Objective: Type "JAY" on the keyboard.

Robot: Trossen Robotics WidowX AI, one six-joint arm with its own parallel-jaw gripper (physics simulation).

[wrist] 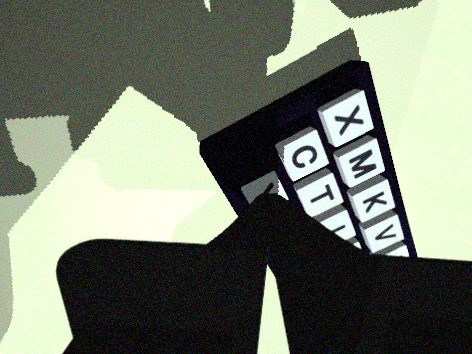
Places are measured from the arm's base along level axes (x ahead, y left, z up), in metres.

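Pixels of known places: gripper, fingertip midpoint: (268, 204).
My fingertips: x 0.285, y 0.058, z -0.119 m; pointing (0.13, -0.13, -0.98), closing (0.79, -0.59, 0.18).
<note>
For each thing: its top centre in the pictures, then the offset to it from my fingertips. "spot": a spot on its surface instead. Level surfaces: height alone.
- black keyboard, surface spot: (230, 150) spot: 0.001 m ahead, 0.029 m left, 0.001 m down
- keys X, surface spot: (348, 119) spot: 0.041 m ahead, 0.014 m left, 0.004 m up
- C, surface spot: (304, 156) spot: 0.022 m ahead, 0.012 m left, 0.004 m up
- M, surface spot: (362, 163) spot: 0.039 m ahead, 0.005 m right, 0.004 m up
- T, surface spot: (321, 194) spot: 0.020 m ahead, 0.007 m right, 0.004 m up
- K, surface spot: (374, 201) spot: 0.036 m ahead, 0.024 m right, 0.004 m up
- V, surface spot: (388, 232) spot: 0.035 m ahead, 0.043 m right, 0.004 m up
- partly hidden key, middle of its top: (265, 194) 0.001 m ahead, 0.005 m left, 0.000 m up
- pale table top, its level: 0.012 m down
A black keyboard (230, 150) with white letter keys lies tilted across the wrist view, right of the middle. The keys X (348, 119), C (304, 156), M (362, 163), T (321, 194), K (374, 201) and V (388, 232) show. A partly hidden key (260, 189), which looks like Y, is shaded at the fingertips. My gripper (268, 204) is shut and empty, its black fingertips over the lower part of this key. The fingers hide the lower left part of the keyboard. I cannot make out the J and A keys.
A pale table top (430, 150) surrounds the keyboard. Large dark shadows (125, 45) with jagged edges lie across the upper left and beside the keyboard's top edge.
</note>
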